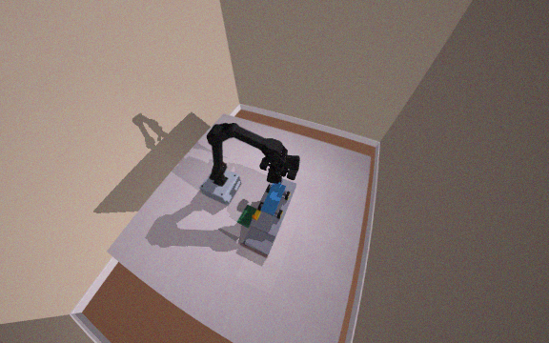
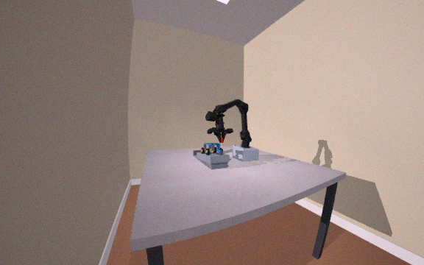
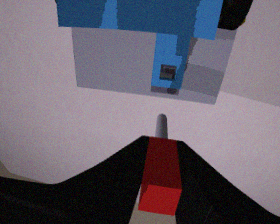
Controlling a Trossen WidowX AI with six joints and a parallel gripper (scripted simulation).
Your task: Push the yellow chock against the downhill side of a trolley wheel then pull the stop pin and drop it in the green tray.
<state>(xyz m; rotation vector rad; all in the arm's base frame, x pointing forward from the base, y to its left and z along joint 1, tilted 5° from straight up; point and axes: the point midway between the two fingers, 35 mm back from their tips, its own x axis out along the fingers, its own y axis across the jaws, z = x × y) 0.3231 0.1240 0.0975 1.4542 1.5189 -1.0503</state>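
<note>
The green tray is 100 mm behind my gripper tip, 240 mm to the right of it and 190 mm below it. Also, from my gripper tip: yellow chock 40 mm behind, 230 mm to the right, 100 mm below; red-headed stop pin right at my gripper tip; blue trolley 20 mm ahead, 130 mm to the right, 70 mm below.
</note>
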